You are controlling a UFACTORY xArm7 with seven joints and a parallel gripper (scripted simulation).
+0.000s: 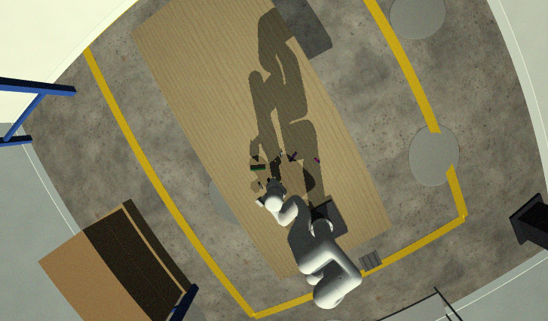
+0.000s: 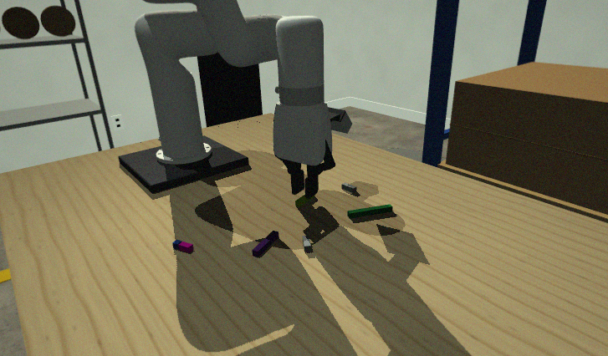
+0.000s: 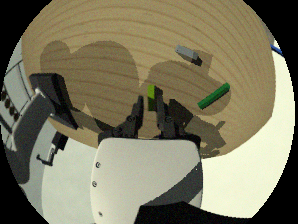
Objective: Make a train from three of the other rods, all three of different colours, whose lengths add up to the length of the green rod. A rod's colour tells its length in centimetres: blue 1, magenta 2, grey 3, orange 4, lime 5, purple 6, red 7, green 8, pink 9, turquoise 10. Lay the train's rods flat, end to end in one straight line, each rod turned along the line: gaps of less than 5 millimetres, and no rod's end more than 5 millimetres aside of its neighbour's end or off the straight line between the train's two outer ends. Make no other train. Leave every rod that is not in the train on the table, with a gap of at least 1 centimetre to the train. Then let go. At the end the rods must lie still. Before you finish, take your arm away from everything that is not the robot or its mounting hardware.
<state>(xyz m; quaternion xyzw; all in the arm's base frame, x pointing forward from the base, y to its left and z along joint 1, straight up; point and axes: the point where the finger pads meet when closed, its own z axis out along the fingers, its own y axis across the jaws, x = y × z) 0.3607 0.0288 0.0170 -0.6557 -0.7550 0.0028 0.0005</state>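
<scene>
Right now my hand is 3 cm above the lime rod. From my hand the other things lie so: magenta rod: 3 cm behind, 24 cm to the right, 3 cm below; purple rod: 6 cm ahead, 15 cm to the right, 3 cm below; green rod: 12 cm ahead, 4 cm to the left, 3 cm below.
</scene>
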